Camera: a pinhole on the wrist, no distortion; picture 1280 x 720 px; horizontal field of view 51.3 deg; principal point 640.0 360.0 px. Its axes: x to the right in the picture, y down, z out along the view. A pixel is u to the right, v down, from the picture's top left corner.
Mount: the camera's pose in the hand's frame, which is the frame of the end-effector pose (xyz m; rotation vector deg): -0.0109 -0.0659 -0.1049 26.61 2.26 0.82
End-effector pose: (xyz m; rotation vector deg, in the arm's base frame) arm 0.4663 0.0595 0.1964 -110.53 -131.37 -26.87
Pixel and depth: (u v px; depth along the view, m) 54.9 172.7 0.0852
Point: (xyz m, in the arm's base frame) 0.3582 -0.0094 0.1961
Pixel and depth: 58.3 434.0 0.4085
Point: 0.3033 -0.0531 -0.1512
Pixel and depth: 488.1 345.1 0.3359
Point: 0.2801 0.0530 -0.0340
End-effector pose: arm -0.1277 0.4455 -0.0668 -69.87 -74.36 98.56
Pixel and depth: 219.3 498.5 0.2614
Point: -0.2380 0.3696 0.1211
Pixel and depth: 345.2 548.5 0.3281
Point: -0.3063 0.3610 0.1345
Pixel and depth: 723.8 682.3 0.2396
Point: -0.2623 0.4469 0.0549
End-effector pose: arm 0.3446 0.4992 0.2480 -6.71 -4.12 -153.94
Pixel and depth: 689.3 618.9 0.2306
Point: 0.2906 0.6204 0.3648
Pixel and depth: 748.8 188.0 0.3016
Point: 0.2284 0.7092 0.3885
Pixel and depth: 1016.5 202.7 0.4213
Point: 0.1197 0.7279 0.4943
